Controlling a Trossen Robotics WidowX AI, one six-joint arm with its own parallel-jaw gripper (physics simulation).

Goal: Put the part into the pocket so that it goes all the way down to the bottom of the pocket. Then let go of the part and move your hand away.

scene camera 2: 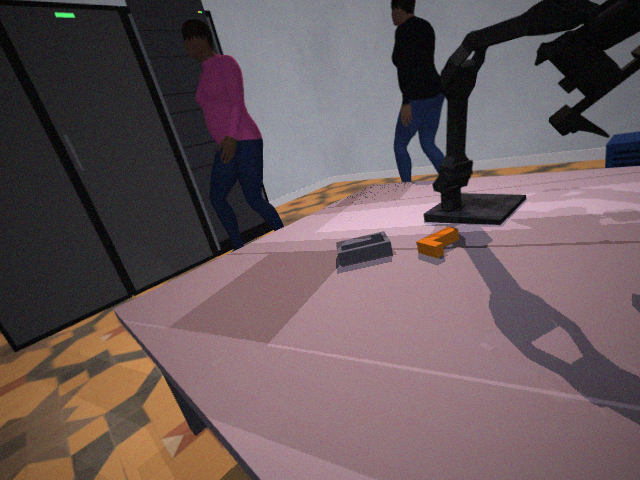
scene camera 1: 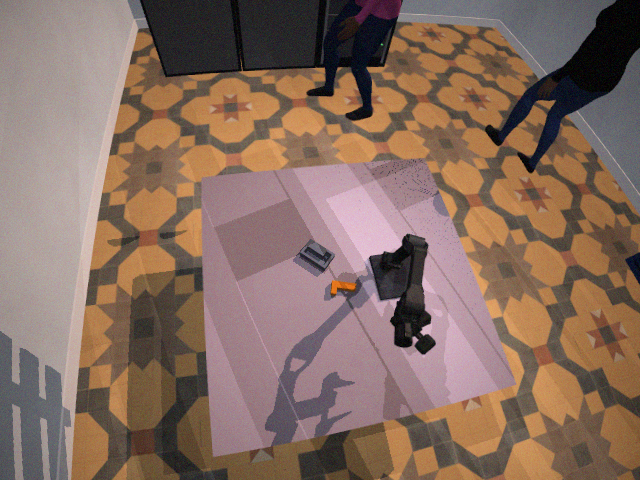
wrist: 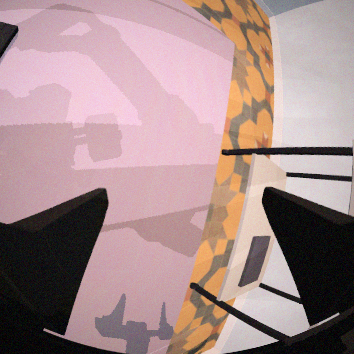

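Note:
The orange L-shaped part lies flat on the table, outside the pocket. The grey block stands close by, apart from the part, with its dark L-shaped pocket open upward and empty. In scene camera 1 the block is up and to the left of the part. My gripper is open with nothing between its fingers. It is raised above the table, far from both, toward the lower right in scene camera 1. The part and block do not show in the wrist view.
The pink table carries the arm's black base plate, near the part. Shadows cross the table. Two people stand beyond it. A pale panel and black rods show beyond the table edge in the wrist view.

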